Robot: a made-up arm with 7 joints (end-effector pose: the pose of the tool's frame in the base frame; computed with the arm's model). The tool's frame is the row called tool.
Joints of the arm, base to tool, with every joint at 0 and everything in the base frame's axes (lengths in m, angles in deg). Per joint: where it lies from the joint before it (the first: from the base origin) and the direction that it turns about. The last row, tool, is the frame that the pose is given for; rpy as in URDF.
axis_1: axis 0 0.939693 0.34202 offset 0.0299 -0.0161 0.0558
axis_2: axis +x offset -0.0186 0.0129 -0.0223
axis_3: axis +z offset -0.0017 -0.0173 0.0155
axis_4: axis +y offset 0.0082 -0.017 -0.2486
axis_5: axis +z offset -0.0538 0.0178 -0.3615
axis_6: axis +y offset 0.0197 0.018 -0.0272
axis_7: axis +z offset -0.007 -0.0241 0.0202
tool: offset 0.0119 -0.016 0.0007 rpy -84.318 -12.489 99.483
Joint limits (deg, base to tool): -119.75..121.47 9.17..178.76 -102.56..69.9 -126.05..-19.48 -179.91..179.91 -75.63..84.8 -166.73..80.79
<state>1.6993 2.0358 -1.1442 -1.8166 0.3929 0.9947 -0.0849</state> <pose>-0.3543 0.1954 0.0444 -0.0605 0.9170 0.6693</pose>
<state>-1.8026 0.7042 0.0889 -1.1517 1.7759 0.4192 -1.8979</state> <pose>0.3618 0.0102 0.4730 1.4488 1.3789 1.5895</pose>
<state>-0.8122 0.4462 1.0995 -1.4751 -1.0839 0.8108 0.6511</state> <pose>0.3857 0.3279 0.1049 -0.2363 2.7085 -0.3184</pose>
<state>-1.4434 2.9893 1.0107 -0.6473 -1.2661 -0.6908 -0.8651</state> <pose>-0.5040 0.0966 0.2513 2.0792 -0.7297 -0.4758</pose>
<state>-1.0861 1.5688 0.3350 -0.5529 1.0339 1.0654 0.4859</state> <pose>0.2358 0.4960 0.3128 0.8385 1.9001 -1.1287</pose>
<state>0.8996 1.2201 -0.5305 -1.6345 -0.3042 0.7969 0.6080</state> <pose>-0.0552 0.1636 -0.3651 -0.5599 -1.1133 0.3185</pose>
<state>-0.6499 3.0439 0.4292 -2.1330 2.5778 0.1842 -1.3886</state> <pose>0.1896 -0.1885 0.2640 -1.0999 -0.7956 -1.8671</pose>
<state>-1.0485 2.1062 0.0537 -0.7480 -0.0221 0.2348 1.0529</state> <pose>0.0891 0.3884 0.4466 0.2749 2.3079 0.8309</pose>
